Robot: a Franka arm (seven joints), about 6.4 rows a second.
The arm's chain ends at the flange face. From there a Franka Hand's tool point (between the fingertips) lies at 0.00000 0.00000 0.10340 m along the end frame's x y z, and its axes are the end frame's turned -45 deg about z.
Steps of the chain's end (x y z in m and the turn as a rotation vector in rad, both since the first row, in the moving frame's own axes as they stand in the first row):
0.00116, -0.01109, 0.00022, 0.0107, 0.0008, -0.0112
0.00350, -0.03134, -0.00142, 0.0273, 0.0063, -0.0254
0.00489, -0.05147, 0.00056, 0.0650, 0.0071, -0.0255
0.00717, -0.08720, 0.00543, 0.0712, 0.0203, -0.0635
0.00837, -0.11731, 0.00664, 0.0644, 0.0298, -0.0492
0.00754, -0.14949, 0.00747, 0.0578, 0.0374, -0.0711
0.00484, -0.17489, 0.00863, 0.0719, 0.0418, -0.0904
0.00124, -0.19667, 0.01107, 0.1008, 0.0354, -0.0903
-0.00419, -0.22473, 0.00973, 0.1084, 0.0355, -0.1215
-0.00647, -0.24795, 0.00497, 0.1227, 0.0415, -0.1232
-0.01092, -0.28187, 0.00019, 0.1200, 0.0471, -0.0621
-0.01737, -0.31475, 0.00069, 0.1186, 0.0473, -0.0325
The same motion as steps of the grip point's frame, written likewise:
0.00950, -0.00775, 0.00021, 0.0070, 0.0081, -0.0112
0.02707, -0.02125, -0.00146, 0.0148, 0.0238, -0.0254
0.04507, -0.03723, 0.00034, 0.0409, 0.0510, -0.0255
0.07329, -0.06052, 0.00515, 0.0360, 0.0647, -0.0635
0.09569, -0.07973, 0.00638, 0.0245, 0.0666, -0.0492
0.11793, -0.10211, 0.00723, 0.0144, 0.0673, -0.0711
0.13528, -0.12281, 0.00827, 0.0213, 0.0804, -0.0904
0.14965, -0.14340, 0.01048, 0.0462, 0.0963, -0.0903
0.16609, -0.16781, 0.00906, 0.0515, 0.1018, -0.1215
0.18233, -0.18655, 0.00410, 0.0574, 0.1161, -0.1232
0.20360, -0.21272, -0.00067, 0.0515, 0.1182, -0.0621
0.22229, -0.24024, -0.00015, 0.0504, 0.1173, -0.0325

